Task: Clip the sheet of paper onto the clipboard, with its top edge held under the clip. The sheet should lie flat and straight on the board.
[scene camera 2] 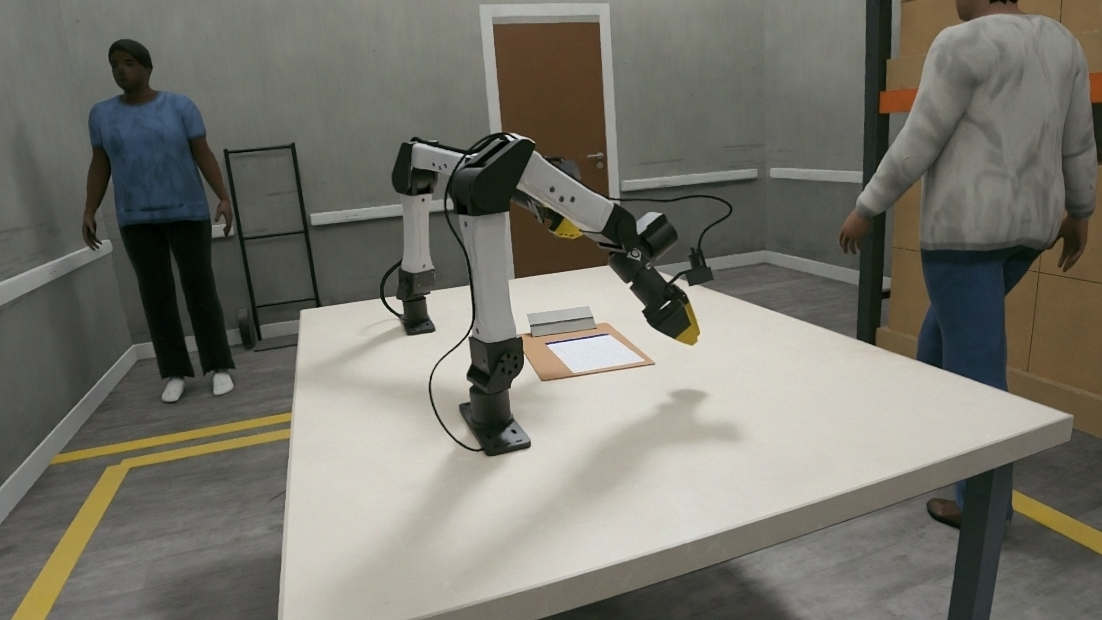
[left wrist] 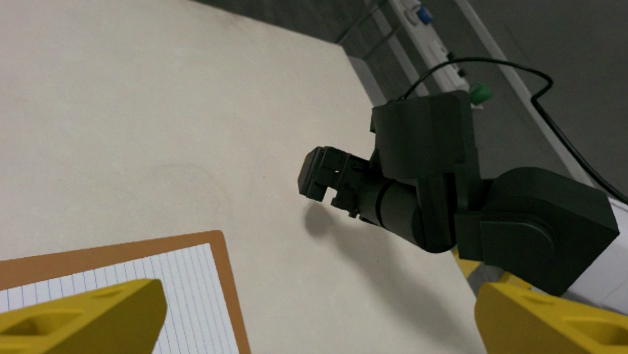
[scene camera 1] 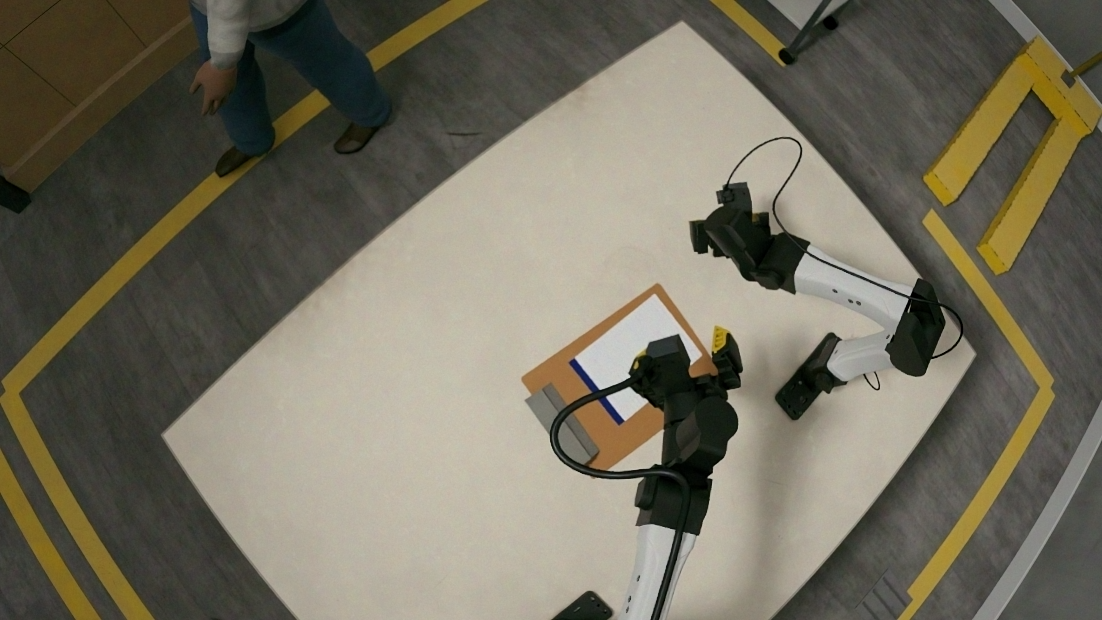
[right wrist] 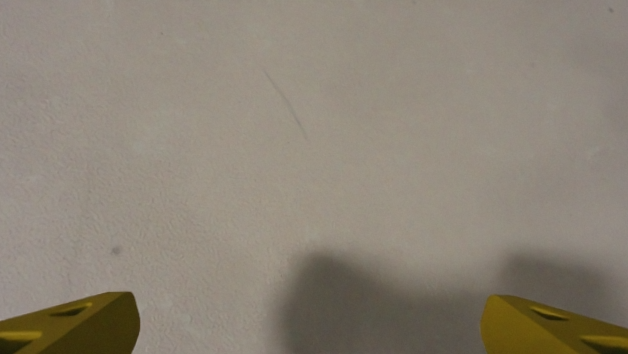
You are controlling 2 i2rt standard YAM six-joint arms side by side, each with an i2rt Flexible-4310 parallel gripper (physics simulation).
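Observation:
The brown clipboard (scene camera 1: 551, 371) (scene camera 2: 548, 367) (left wrist: 231, 287) lies flat on the table, with a grey clip (scene camera 1: 548, 404) (scene camera 2: 562, 321) at one end. The white sheet (scene camera 1: 624, 331) (scene camera 2: 597, 354) (left wrist: 192, 290) lies flat on the board. Its blue-banded edge faces the clip, and a strip of bare board shows between them. My left gripper (scene camera 1: 682, 350) (left wrist: 319, 294) is open and empty above the sheet's far end, hiding part of sheet and board. My right gripper (scene camera 1: 728, 231) (scene camera 2: 688, 327) (right wrist: 311, 307) is open and empty above the table, off the board.
The pale table (scene camera 1: 385, 347) (scene camera 2: 770, 478) (left wrist: 125, 125) carries both arm bases. The right arm (scene camera 2: 566, 188) (left wrist: 435, 150) reaches in beside the left one. A black cable loops from the left arm over the clip in scene camera 1. Two people stand off the table.

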